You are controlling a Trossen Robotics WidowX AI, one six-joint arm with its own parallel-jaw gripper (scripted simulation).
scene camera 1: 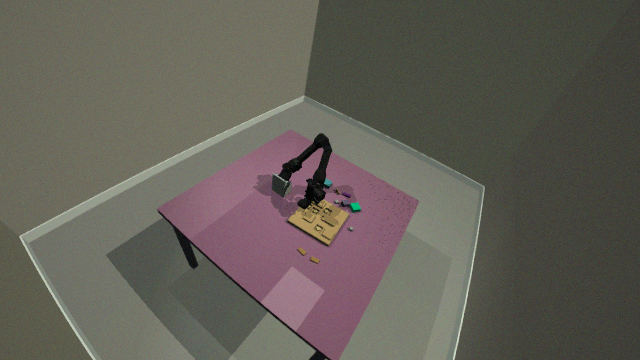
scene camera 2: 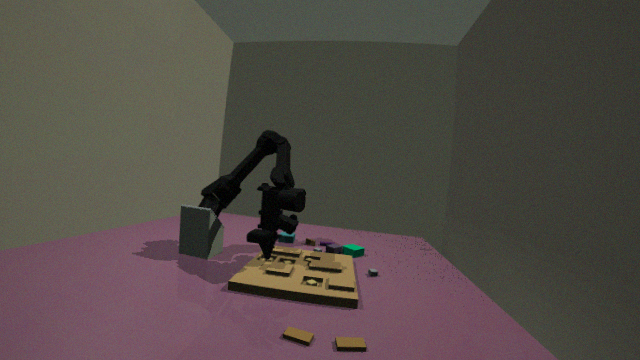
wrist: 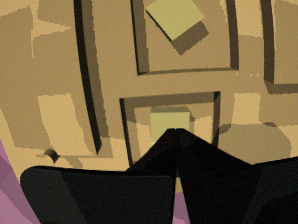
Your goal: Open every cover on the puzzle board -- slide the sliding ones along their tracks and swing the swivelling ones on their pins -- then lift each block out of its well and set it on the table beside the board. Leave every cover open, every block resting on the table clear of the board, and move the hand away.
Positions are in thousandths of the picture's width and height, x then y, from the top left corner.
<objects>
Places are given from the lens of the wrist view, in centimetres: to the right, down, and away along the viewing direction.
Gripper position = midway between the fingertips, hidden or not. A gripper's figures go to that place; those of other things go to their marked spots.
my gripper (wrist: 589, 609): 1, 1, 10
pale yellow block (wrist: 549, 529): 1, 0, 10
tan puzzle board (wrist: 723, 306): 4, -2, 10
</objects>
